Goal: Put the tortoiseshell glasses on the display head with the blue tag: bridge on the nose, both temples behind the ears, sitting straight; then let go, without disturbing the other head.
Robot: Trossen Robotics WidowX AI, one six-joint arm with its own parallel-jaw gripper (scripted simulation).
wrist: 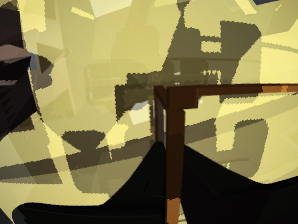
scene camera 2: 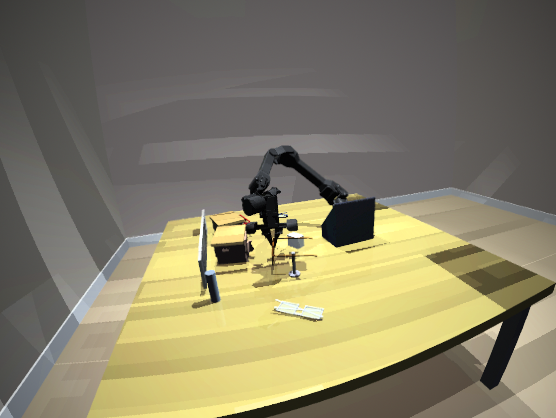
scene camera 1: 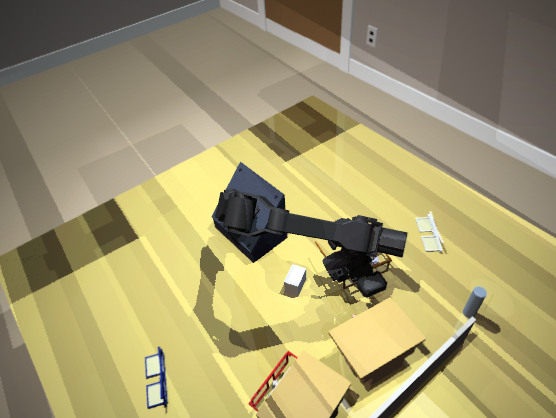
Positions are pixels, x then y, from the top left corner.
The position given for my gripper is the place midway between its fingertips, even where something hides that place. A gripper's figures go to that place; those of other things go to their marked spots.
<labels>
My gripper [scene camera 1: 353, 280]: 1.14 m from the lens. A display head [scene camera 1: 375, 343] is 1.00 m from the lens.
</labels>
